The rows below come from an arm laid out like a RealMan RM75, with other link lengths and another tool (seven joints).
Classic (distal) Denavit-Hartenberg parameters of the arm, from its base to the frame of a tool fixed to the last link. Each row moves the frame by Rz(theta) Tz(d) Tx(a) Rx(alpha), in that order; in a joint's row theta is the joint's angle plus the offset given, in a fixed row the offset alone. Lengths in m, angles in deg.
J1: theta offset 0, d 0.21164, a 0, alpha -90
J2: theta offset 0, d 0, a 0, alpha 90
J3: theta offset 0, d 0.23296, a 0, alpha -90
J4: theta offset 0, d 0, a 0, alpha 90
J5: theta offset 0, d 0.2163, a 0, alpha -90
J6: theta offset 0, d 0, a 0, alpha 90
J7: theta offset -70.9, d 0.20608, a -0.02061, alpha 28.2
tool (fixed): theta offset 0, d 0.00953, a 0, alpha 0
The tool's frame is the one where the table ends.
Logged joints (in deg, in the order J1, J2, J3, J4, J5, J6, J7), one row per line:
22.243 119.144 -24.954 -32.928 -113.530 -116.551 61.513
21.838 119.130 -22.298 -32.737 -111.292 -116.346 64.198
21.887 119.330 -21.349 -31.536 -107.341 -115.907 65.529
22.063 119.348 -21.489 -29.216 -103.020 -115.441 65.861
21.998 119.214 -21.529 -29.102 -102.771 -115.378 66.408
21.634 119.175 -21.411 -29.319 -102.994 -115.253 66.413
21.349 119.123 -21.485 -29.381 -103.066 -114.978 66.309
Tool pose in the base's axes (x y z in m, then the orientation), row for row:
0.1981 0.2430 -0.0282 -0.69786 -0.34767 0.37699 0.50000
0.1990 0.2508 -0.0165 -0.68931 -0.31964 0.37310 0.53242
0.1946 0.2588 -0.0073 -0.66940 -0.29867 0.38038 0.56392
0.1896 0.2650 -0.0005 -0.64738 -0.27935 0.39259 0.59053
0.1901 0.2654 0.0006 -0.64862 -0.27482 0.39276 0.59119
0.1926 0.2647 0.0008 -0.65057 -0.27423 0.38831 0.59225
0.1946 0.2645 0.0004 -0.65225 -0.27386 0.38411 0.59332
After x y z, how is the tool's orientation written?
As a quaternion, x y z w.
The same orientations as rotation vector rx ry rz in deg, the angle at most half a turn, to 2 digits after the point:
-96.70 -48.17 52.24
-94.19 -43.68 50.98
-90.25 -40.27 51.29
-86.32 -37.25 52.35
-86.47 -36.64 52.36
-86.69 -36.54 51.74
-86.87 -36.48 51.16

